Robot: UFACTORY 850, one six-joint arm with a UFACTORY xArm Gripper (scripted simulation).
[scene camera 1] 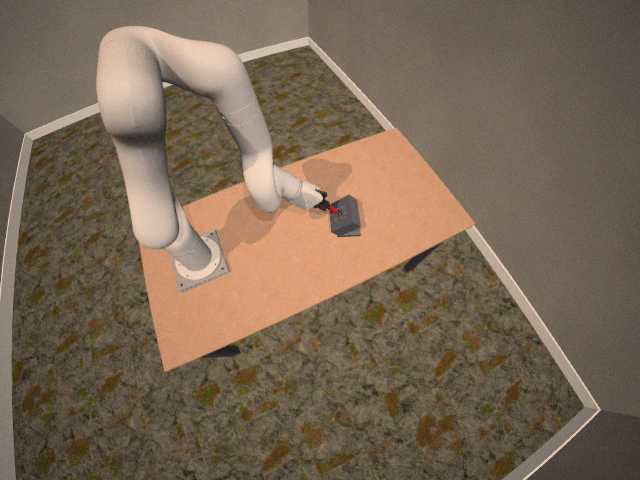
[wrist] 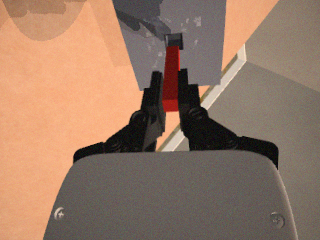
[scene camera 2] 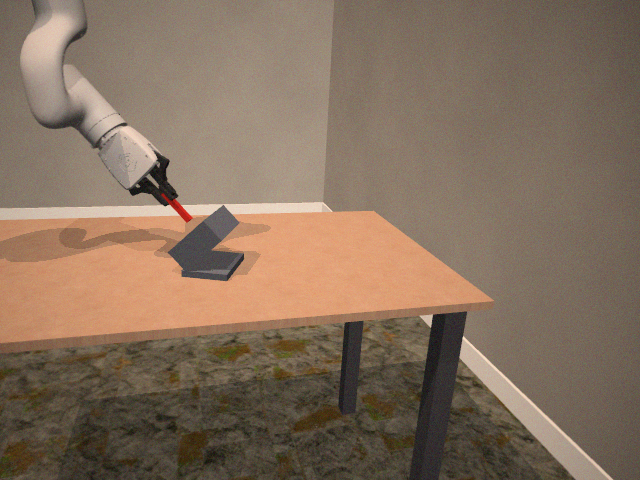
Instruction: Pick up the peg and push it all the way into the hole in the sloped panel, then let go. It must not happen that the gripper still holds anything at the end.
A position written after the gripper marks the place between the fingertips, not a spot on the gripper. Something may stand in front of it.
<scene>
In view: the gripper [scene camera 2: 172, 201] and a red peg [wrist: 172, 63].
The gripper shows as well in scene camera 1 [scene camera 1: 327, 206] and in the wrist view [wrist: 172, 84].
</scene>
